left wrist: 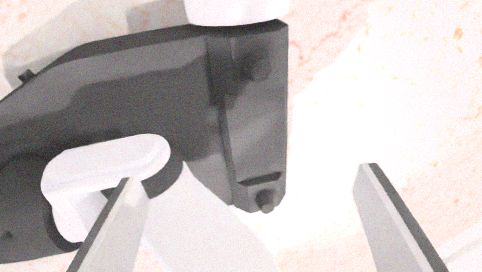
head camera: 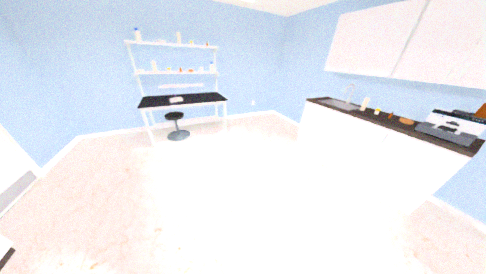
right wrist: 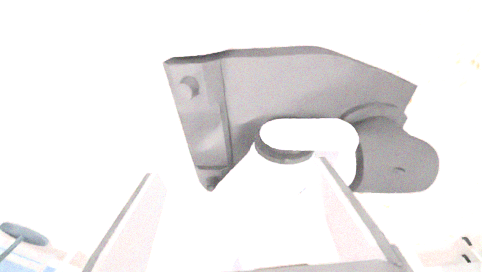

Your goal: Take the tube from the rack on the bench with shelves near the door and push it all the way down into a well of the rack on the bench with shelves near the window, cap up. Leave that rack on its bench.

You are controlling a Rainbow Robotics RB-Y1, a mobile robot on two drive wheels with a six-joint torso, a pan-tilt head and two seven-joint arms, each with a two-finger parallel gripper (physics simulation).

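Frame: origin at the robot's base, x right, y back, z down, level; centimetres.
Seen in the pictures: left gripper, fingertip midpoint: (left wrist: 247, 184); right gripper, fingertip midpoint: (right wrist: 235, 174).
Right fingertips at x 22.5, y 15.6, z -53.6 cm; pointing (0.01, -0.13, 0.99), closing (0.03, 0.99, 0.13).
Observation:
A point is followed by its place in that frame.
A small white rack (head camera: 176, 99) {y -226.0, x -128.9, z -79.6 cm} stands on the black top of a bench with shelves (head camera: 206, 99) {y -248.0, x -80.2, z -76.3 cm} at the far wall, left of centre in the head view. A tiny dark spot shows at the rack's top; the tube cannot be made out clearly. No second bench with shelves shows in the head view. My left gripper (left wrist: 247, 184) {y 9.3, x -24.7, z -54.4 cm} is open, with no object between its fingers, over the floor. My right gripper (right wrist: 235, 174) {y 15.6, x 22.5, z -53.6 cm} is open, with no object between its fingers. Both are far from the rack.
A stool (head camera: 174, 116) {y -220.9, x -136.6, z -48.4 cm} stands before the bench. Bottles and small jars stand on the two shelves. A white counter (head camera: 345, 135) {y -163.1, x 146.2, z -57.6 cm} with a dark top, a sink (head camera: 339, 104) {y -226.1, x 162.6, z -86.3 cm} and a grey-white device (head camera: 450, 127) {y -107.2, x 198.4, z -101.2 cm} runs along the right wall under wall cabinets (head camera: 370, 40) {y -203.9, x 155.8, z -177.8 cm}.

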